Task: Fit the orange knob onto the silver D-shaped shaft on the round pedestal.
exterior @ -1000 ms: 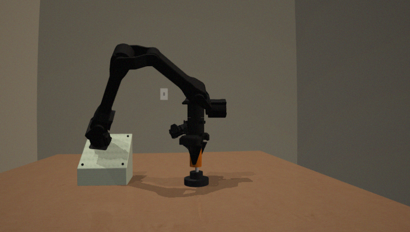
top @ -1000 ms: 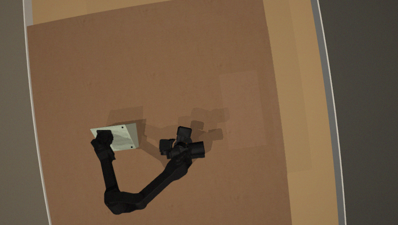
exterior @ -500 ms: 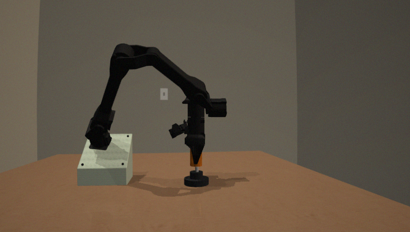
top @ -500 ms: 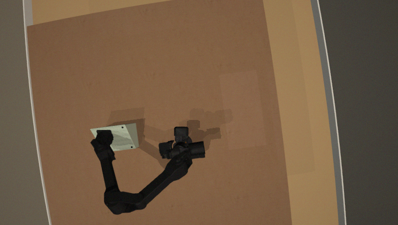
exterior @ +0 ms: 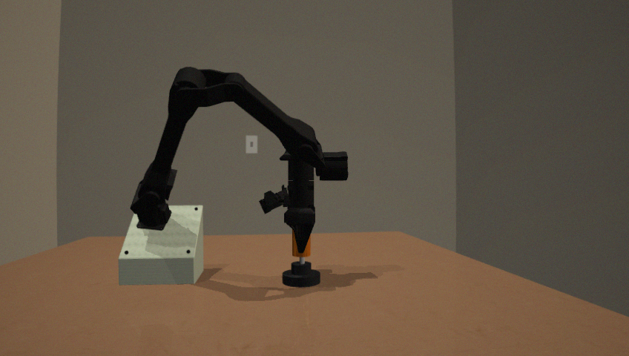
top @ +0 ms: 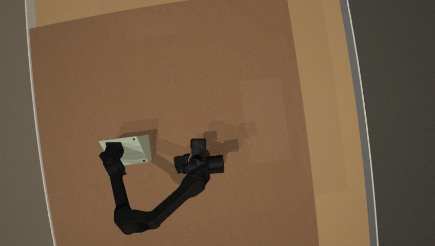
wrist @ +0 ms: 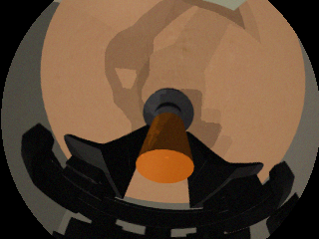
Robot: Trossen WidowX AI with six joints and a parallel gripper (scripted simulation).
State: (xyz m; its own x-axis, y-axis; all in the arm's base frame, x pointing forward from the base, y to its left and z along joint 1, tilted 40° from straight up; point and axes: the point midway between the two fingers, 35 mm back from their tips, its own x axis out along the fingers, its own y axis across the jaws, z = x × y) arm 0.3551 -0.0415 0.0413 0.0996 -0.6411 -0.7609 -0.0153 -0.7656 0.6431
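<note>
My gripper tip is 30 mm below the orange knob. Round my gripper tip: black round pedestal 40 mm below.
</note>
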